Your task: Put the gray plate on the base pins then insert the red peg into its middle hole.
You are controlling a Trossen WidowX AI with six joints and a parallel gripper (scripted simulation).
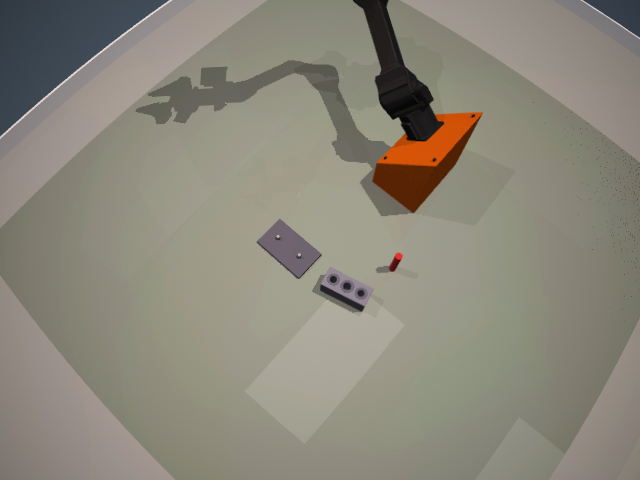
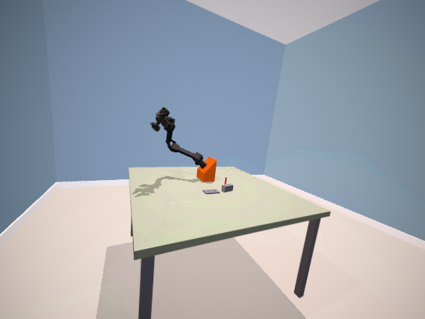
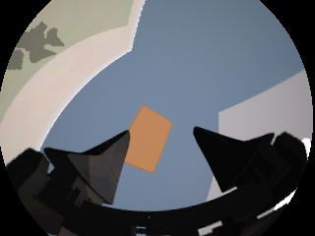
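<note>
My gripper tip is now 130 mm short of the gray plate, 600 mm to the right of it and 480 mm above it. The rest, counted from my gripper tip: base 150 mm ahead, 450 mm to the left, 510 mm below; then red peg 30 mm ahead, 630 mm to the left, 470 mm below.
</note>
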